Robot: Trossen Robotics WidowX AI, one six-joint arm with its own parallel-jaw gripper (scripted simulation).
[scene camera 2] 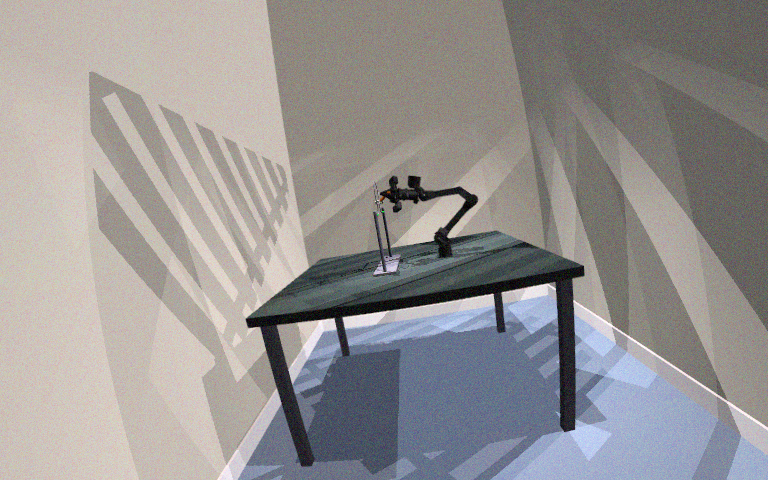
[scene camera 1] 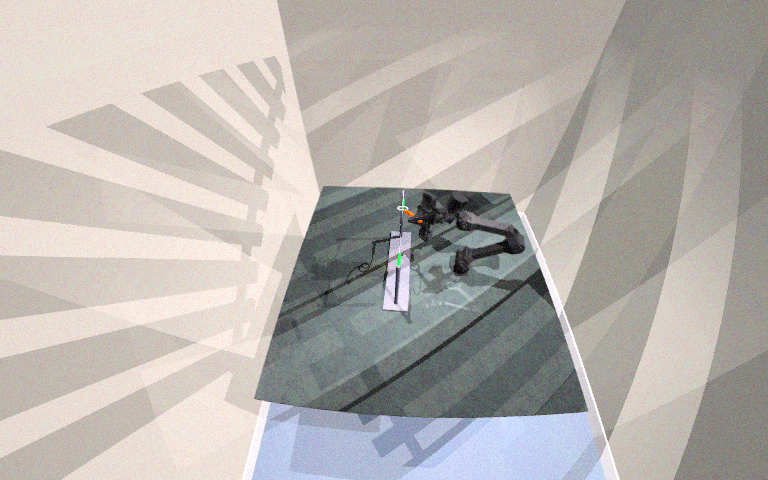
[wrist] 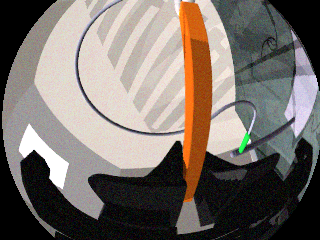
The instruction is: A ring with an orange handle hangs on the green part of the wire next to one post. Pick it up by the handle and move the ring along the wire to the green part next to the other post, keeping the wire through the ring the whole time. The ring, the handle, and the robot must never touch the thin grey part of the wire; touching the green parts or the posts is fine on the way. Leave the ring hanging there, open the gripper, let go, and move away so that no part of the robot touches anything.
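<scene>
My gripper is carrying a ring, and the wrist view lets me see the gripper.
</scene>
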